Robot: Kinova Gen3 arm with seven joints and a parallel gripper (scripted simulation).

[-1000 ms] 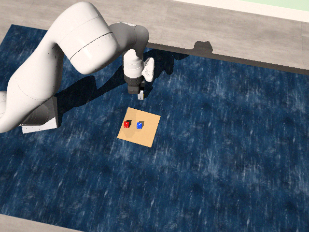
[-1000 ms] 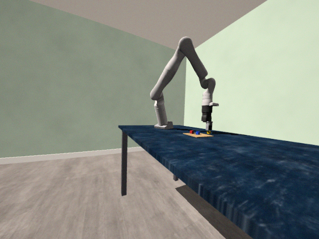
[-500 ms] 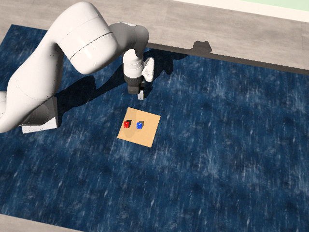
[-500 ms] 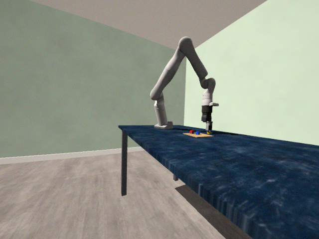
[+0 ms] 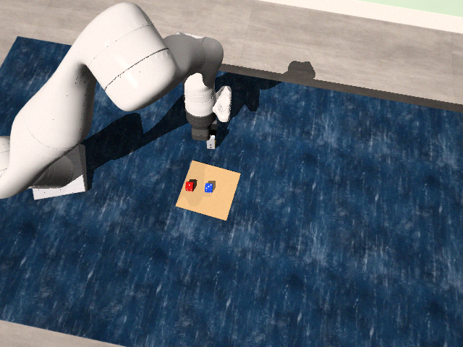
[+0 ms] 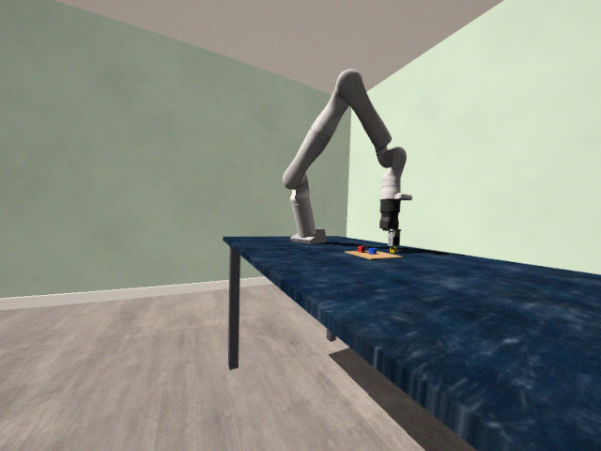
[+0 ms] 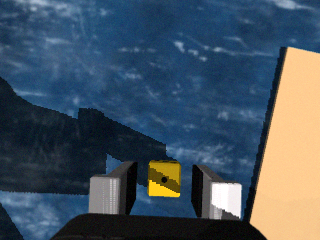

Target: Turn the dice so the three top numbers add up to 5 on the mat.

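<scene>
Right now the yellow die is 30 mm below my hand. From my hand the other things lie so: red die 20 mm behind, 140 mm to the right, 30 mm below; then blue die 30 mm ahead, 130 mm to the right, 30 mm below; then tan mat 30 mm ahead, 130 mm to the right, 40 mm below.
</scene>
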